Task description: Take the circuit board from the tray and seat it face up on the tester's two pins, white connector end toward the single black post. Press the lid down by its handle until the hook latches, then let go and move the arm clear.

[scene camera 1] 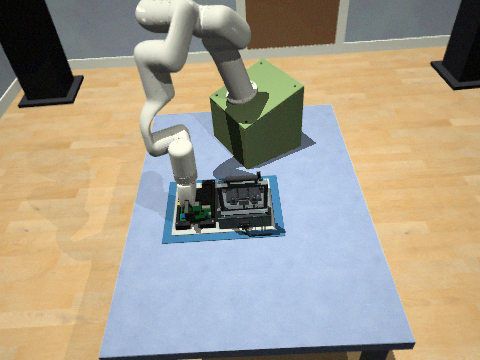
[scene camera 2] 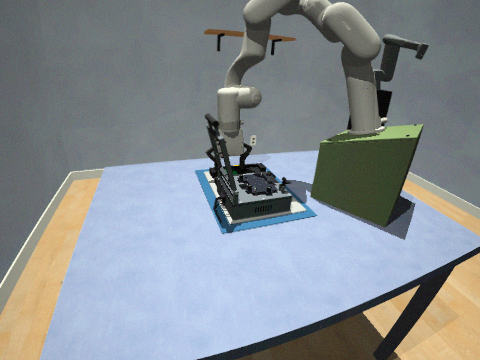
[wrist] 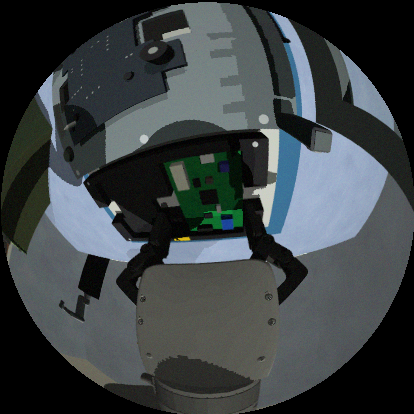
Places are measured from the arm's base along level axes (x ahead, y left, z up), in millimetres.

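Where they show: gripper, fingertip midpoint: (scene camera 1: 191, 209) (wrist: 205, 216); arm's base at its link origin: (scene camera 1: 242, 93) (scene camera 2: 365, 131).
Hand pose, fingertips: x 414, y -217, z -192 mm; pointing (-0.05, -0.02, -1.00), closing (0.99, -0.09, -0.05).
Things, the pixels of their top centre, and the offset from my fingertips. "pt": a spot on its surface instead. Level surfaces: height alone.
- green circuit board at its top centre: (wrist: 209, 203) (scene camera 1: 195, 211) (scene camera 2: 229, 173) dx +6, dy +11, dz -7 mm
- black tray at a spot on its surface: (wrist: 130, 180) (scene camera 1: 207, 196) pt dx -76, dy +54, dz -17 mm
- blue-edged mat at its surface level: dz -33 mm
The green circuit board (scene camera 1: 202, 212) (scene camera 2: 233, 171) (wrist: 227, 187) lies component side up in the black tray (scene camera 1: 205, 192) (wrist: 130, 180). Its pale connector block (wrist: 180, 176) is at the end toward the tester (scene camera 1: 235, 220) (scene camera 2: 263, 207) (wrist: 200, 100). My gripper (scene camera 1: 190, 212) (scene camera 2: 228, 169) (wrist: 205, 216) is open and low over the tray, its fingertips on either side of the board, near its long edges. Whether they touch the board is unclear. The tester's lid stands raised, with its handle (scene camera 1: 242, 178) (scene camera 2: 211, 120) on top. The board is partly hidden by the gripper in the scene camera 1 view.
The tray and tester stand on a blue-edged mat (scene camera 1: 169, 225) (scene camera 2: 204, 182) (wrist: 290, 175). The raised lid stands close beside my gripper in the scene camera 2 view. The green box (scene camera 1: 272, 135) (scene camera 2: 360, 180) under the arm's base stands behind the tester in the scene camera 1 view.
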